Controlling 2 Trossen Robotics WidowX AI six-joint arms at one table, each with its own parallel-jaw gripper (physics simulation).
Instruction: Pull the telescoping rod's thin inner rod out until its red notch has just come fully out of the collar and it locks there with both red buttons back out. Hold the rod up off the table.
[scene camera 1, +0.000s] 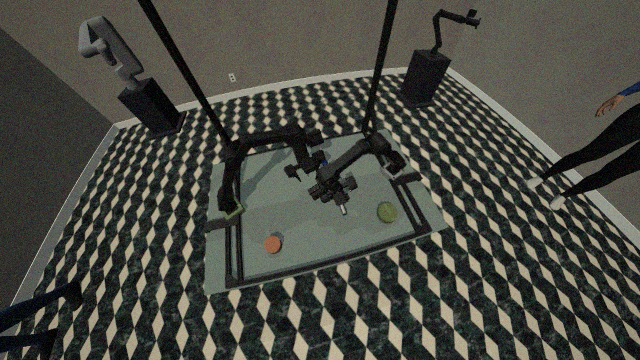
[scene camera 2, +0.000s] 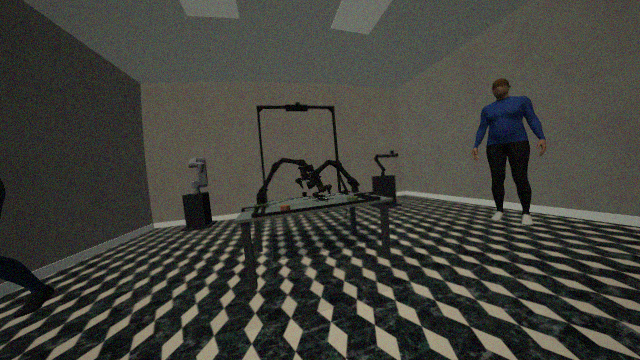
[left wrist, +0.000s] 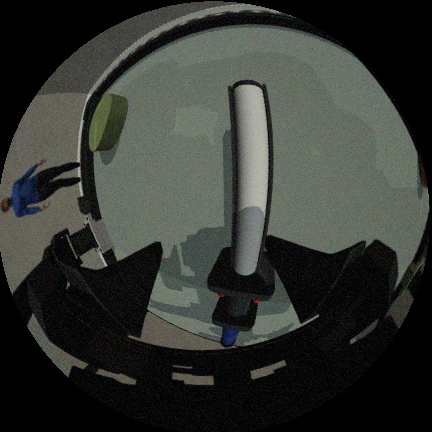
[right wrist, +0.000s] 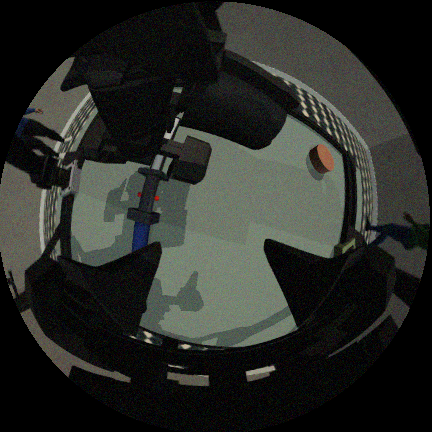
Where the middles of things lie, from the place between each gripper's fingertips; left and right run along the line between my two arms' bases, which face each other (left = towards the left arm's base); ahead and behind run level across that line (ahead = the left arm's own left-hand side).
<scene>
Right now my left hand is 9 cm past the inner rod (left wrist: 250, 121) and 3 cm to the left of it. From my left hand the other things lie so: telescoping rod (right wrist: 143, 216) 10 cm behind, 3 cm to the right.
I see my right gripper 12 cm to the right of the inner rod, 10 cm above it and 1 cm past it. From my right hand the other things lie so: telescoping rod: 12 cm to the left, 10 cm below, 2 cm behind.
</scene>
